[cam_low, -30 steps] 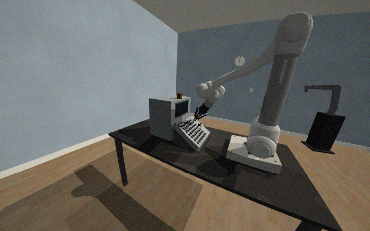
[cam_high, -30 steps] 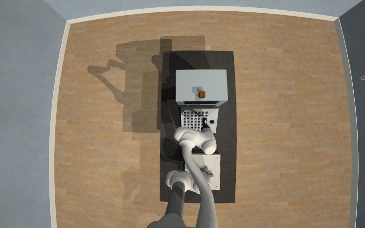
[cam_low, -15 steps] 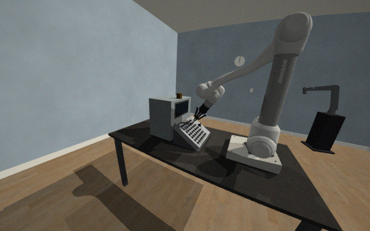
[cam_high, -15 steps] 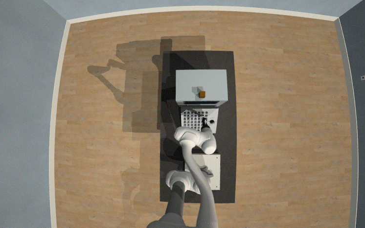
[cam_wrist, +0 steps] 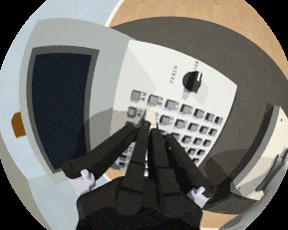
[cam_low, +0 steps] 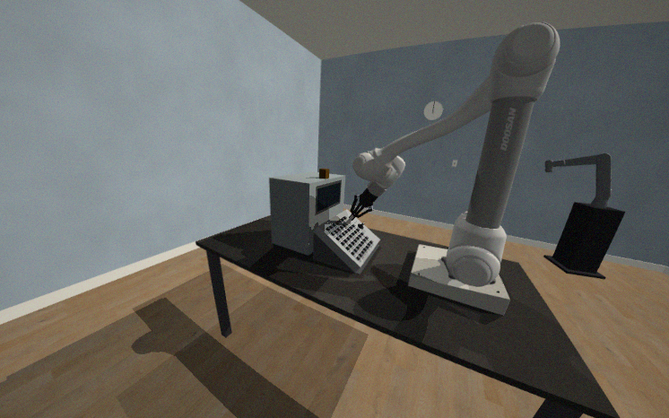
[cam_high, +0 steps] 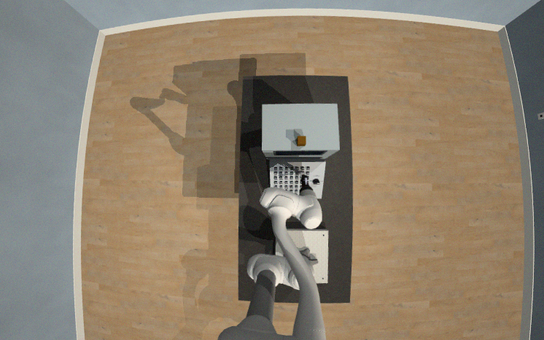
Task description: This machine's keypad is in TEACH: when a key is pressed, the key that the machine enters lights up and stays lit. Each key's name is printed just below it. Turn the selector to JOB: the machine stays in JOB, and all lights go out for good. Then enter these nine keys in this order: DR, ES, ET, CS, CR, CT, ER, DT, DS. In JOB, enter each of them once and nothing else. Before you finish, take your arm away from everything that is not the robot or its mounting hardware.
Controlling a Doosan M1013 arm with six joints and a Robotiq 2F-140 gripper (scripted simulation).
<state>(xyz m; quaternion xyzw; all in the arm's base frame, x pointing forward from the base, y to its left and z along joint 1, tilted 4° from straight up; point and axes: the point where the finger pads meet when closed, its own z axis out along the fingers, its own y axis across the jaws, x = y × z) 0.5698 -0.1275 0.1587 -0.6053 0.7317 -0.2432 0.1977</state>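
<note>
Right now my hand is 11 cm to the right of the key, 8 cm above it and 5 cm past it. Also, from my hand: sloped keypad 10 cm below, 2 cm to the left, 1 cm behind; then black selector knob 9 cm to the right, 6 cm below, 6 cm behind.
</note>
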